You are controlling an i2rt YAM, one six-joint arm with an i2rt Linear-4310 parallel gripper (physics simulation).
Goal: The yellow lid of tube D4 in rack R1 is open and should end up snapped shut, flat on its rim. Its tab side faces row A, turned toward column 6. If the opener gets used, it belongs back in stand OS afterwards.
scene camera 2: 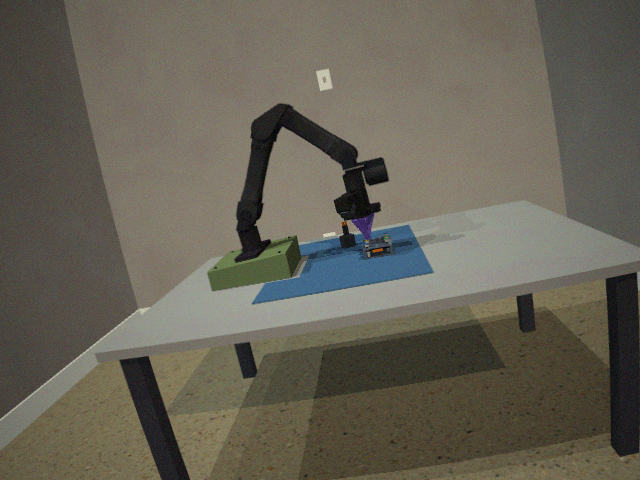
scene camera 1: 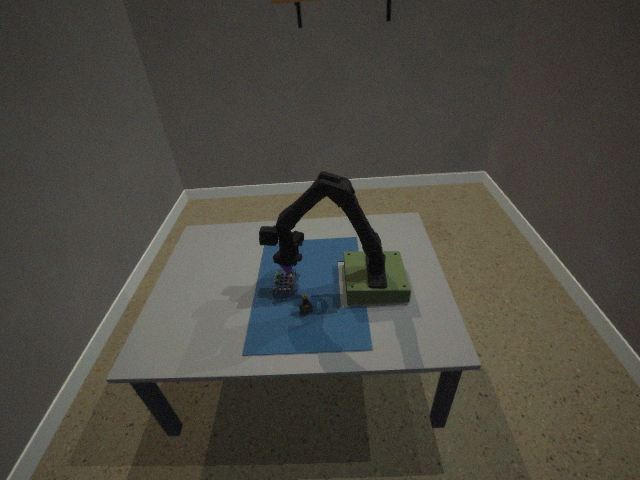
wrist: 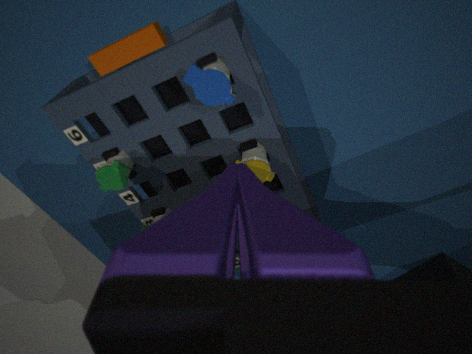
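Pixels of known places: gripper, fingertip midpoint: (scene camera 2: pixel 368 239) (scene camera 1: pixel 289 274) (wrist: pixel 237 176); arm's base at its link origin: (scene camera 2: pixel 254 251) (scene camera 1: pixel 375 270).
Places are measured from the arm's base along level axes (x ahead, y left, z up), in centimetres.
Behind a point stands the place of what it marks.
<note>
The yellow lid (wrist: pixel 259 171) @(x 34.7, y -1.0, z -2.3 cm) shows beside the white rim of its tube in rack R1 (scene camera 1: pixel 283 291) @(x 37.8, y 4.5, z -6.3 cm) (scene camera 2: pixel 373 247) @(x 36.9, y -6.3, z -3.6 cm) (wrist: pixel 145 80) @(x 37.6, y -5.7, z -3.6 cm). It looks tilted; whether any edge is snapped down cannot be told. My gripper (scene camera 1: pixel 287 272) @(x 35.6, y -1.2, z -2.2 cm) (scene camera 2: pixel 368 238) @(x 35.6, y -1.2, z -2.2 cm) (wrist: pixel 237 176) @(x 35.6, y -1.2, z -2.2 cm) is shut and empty, with purple fingers pointing down at the rack. In the wrist view the fingertips overlap the lid's left edge; contact is unclear. The opener (scene camera 1: pixel 305 297) @(x 27.1, y 15.2, z 1.2 cm) (scene camera 2: pixel 344 227) @(x 27.4, y 14.5, z 0.0 cm) stands upright in its dark stand OS (scene camera 1: pixel 305 308) @(x 27.4, y 16.6, z -3.3 cm) (scene camera 2: pixel 347 240) @(x 27.6, y 13.4, z -4.2 cm), apart from the gripper.
A tube with a blue lid (wrist: pixel 212 87) @(x 35.0, y -4.9, z -2.4 cm) and one with a green lid (wrist: pixel 113 176) @(x 40.6, y -2.9, z -2.4 cm) also stand in the rack. An orange block (wrist: pixel 129 49) @(x 37.8, y -6.8, z -4.3 cm) is at the rack's side. The rack and stand are on a blue mat (scene camera 1: pixel 310 335) @(x 25.2, y 26.5, z -6.7 cm) (scene camera 2: pixel 330 284) @(x 25.9, y -26.5, z -6.6 cm). The arm's green base (scene camera 1: pixel 356 268) @(x 7.7, y -1.1, z 0.5 cm) (scene camera 2: pixel 258 268) @(x 4.2, y -12.7, z -2.6 cm) is nearby.
</note>
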